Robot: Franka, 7 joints.
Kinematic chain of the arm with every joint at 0, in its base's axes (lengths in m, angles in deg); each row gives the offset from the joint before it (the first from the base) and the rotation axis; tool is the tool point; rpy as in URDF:
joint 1: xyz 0 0 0.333 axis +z
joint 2: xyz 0 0 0 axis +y
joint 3: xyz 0 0 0.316 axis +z
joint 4: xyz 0.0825 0 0 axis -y
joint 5: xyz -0.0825 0 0.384 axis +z
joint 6: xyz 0 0 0 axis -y
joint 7: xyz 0.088 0 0 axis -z
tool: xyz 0 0 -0.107 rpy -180 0 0
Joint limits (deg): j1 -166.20..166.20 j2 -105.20..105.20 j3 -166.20..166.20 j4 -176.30..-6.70 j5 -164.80..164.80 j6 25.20..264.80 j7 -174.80..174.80
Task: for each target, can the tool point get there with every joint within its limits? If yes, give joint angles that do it. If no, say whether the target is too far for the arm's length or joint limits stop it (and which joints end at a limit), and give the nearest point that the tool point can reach.
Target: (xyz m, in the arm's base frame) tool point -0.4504 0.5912 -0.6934
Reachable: no: too far | nearest point -0.3230 0.4240 -0.2985 | short by 0.447 m
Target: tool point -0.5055 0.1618 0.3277
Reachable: yes | joints -95.99 -39.70 -101.00 -122.33 13.91 115.46 110.02
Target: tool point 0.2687 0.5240 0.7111
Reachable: yes | joints 46.56 36.98 7.31 -38.07 -93.41 242.30 66.30
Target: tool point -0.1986 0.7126 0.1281
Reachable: yes | joints -44.13 -66.46 139.63 -80.36 -7.41 148.69 -103.07
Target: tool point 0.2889 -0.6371 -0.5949
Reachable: no: too far | nearest point 0.2218 -0.4892 -0.2962 | short by 0.340 m
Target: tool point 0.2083 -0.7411 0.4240
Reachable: yes | joints 141.26 -57.58 111.52 -75.41 -50.84 186.11 -43.34
